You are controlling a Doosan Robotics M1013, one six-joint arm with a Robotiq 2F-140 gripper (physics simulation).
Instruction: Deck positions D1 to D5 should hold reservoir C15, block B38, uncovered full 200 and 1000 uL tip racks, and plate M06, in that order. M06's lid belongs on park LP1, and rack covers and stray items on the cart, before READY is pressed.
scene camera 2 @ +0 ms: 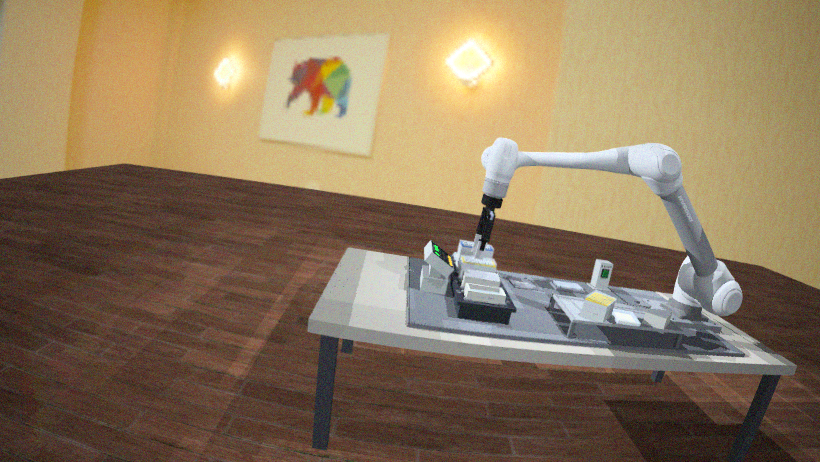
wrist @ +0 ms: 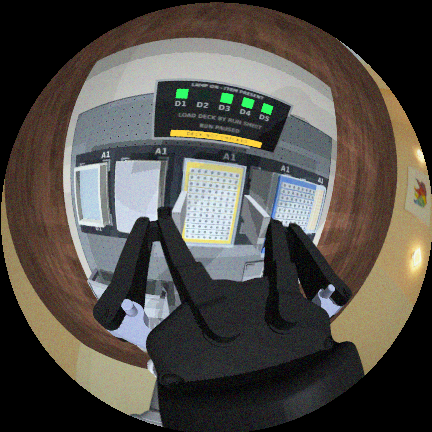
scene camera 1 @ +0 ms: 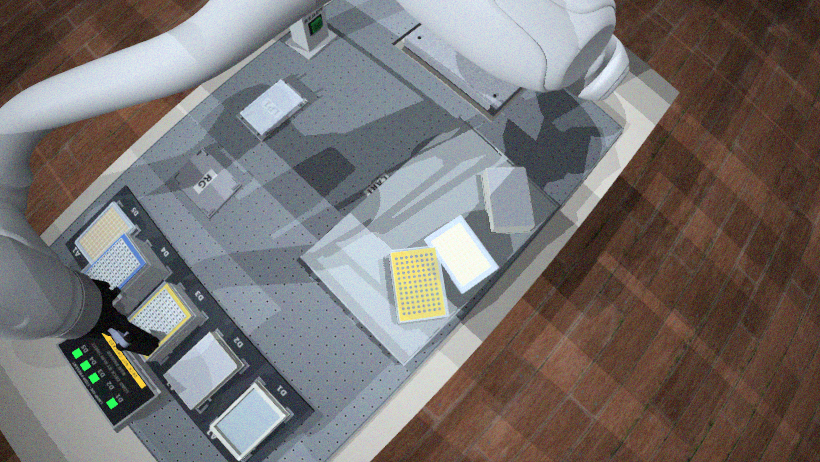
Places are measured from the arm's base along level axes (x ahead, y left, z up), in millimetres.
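Pixels of known places: gripper, fingertip midpoint: (scene camera 2: 476,255) (wrist: 214,203) (scene camera 1: 146,322); arm's base at its link origin: (scene camera 2: 683,313).
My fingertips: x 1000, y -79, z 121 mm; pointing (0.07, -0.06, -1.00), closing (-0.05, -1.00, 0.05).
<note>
Ahead of a thing's pixels: the offset from my fingertips to its top centre. "spot": to the spot under its first point.
My gripper (scene camera 1: 137,321) (scene camera 2: 480,245) (wrist: 214,203) is open, with its fingertips on either side of the yellow-edged tip rack {dz -10, dx -9, dy +4 mm} (scene camera 1: 163,315) (wrist: 212,202) at D3. The rack's tips show uncovered. The blue-edged tip rack {dz +21, dx -21, dy -120 mm} (scene camera 1: 117,261) (wrist: 296,200) stands at D4. A pale yellow plate {dz -61, dx -31, dy -247 mm} (scene camera 1: 102,230) (wrist: 319,210) is at D5. A plain grey-white block {dz -34, dx +0, dy +125 mm} (scene camera 1: 203,370) (wrist: 140,195) lies at D2; its lamp is dark, the others are lit. A reservoir with pale blue inside (scene camera 1: 250,421) (wrist: 91,195) is at D1. A pale flat piece {dz -122, dx -498, dy -198 mm} (scene camera 1: 272,107) lies on LP1.
The raised cart {dz -73, dx -494, dy +283 mm} (scene camera 1: 344,246) bears a yellow rack {dz -9, dx -383, dy +327 mm} (scene camera 1: 418,284) (scene camera 2: 596,307), a cream panel with a pale border {dz -63, dx -489, dy +352 mm} (scene camera 1: 461,254), and a grey-white box {dz -38, dx -633, dy +357 mm} (scene camera 1: 508,200). The RG spot {spot: dz -131, dx -270, dy -180 mm} (scene camera 1: 207,182) is beside LP1. A post with a green button {dz -9, dx -707, dy -276 mm} (scene camera 1: 315,24) (scene camera 2: 604,273) stands behind. The display {spot: dz -14, dx +129, dy -6 mm} (wrist: 220,112) reads "RUN PAUSED".
</note>
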